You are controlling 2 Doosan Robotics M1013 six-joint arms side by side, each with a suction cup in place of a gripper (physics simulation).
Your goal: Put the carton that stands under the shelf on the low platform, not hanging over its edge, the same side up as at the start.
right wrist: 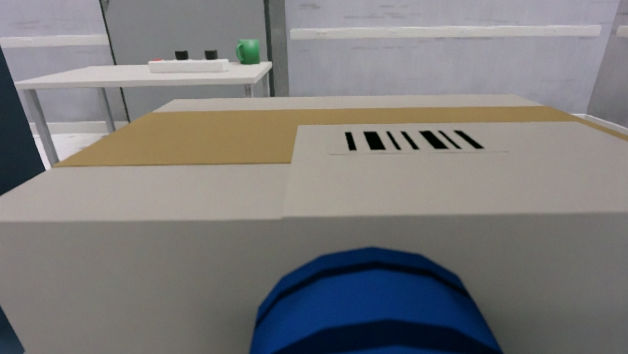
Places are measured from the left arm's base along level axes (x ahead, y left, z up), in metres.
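Where they show: right end effector, tool point: (354, 276).
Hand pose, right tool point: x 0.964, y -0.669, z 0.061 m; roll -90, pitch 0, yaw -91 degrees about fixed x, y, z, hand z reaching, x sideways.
Observation:
Things, the pixels of their centre, and the offset from my right tool point. "spot": a spot on its surface instead.
- carton, body centre: (351, 257) dx +0.030, dy -0.003, dz -0.018 m
- dark blue post, surface spot: (17, 125) spot: dx +0.072, dy +0.127, dz +0.018 m
The carton (125, 280) fills much of the right wrist view, close in front of the camera. Its pale side faces the camera, and its top, with brown tape and a barcode label, faces up. My right suction cup (375, 295), blue and ribbed, is against the carton's near side, below the top edge. Its front rim is hidden, and whether its suction holds the carton cannot be told. The arrows on the near side are hidden or out of view. A dark blue post (17, 125) of the shelf stands at the left edge. The low platform and my left suction cup do not show.
Beyond the carton at the back left stands a white table (115, 75) with grey legs. On it are a green mug (249, 51) and a white block (190, 66) with dark knobs. Behind are a grey panel and a pale wall with a white rail (445, 32).

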